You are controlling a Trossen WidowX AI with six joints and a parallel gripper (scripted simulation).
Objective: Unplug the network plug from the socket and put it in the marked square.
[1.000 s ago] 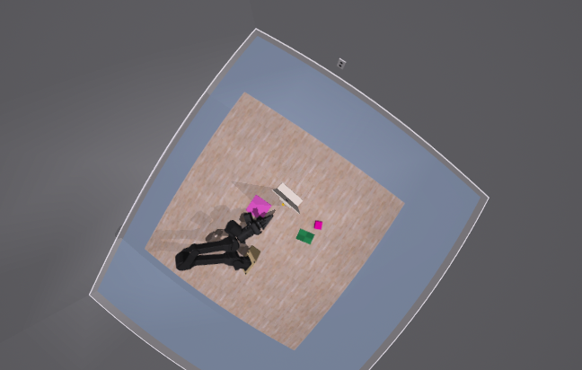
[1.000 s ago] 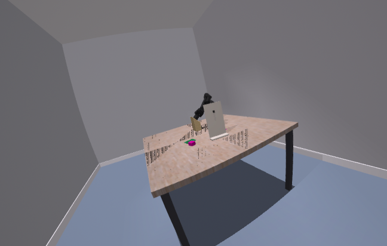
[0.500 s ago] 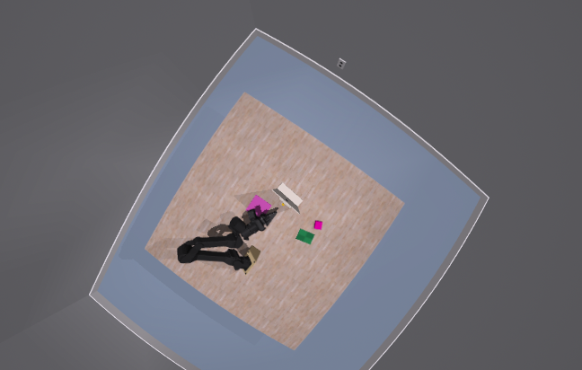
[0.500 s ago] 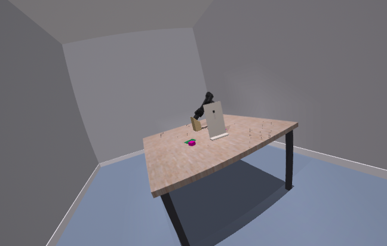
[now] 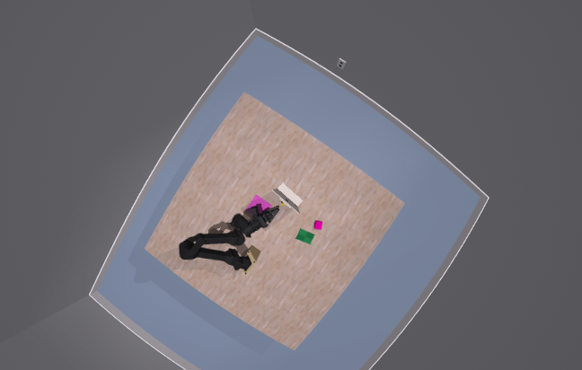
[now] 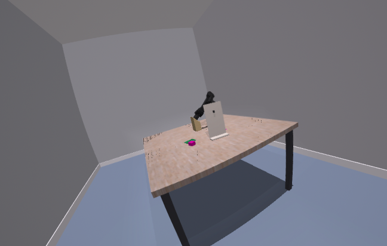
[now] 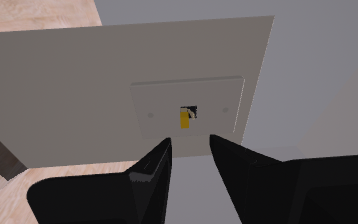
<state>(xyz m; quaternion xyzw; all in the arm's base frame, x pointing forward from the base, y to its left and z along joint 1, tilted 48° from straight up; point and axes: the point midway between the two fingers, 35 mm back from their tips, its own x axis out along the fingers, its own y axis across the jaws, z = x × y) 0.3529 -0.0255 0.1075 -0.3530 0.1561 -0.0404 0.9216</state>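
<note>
Now: gripper tip 4 cm short of the yellow plug. From my gripper tip the other things lie so: flat magenta square (23 cm below, 11 cm behind, 10 cm to the left); then upright grey panel (9 cm below, 6 cm ahead); then thin pale tab (5 cm ahead, 1 cm above).
</note>
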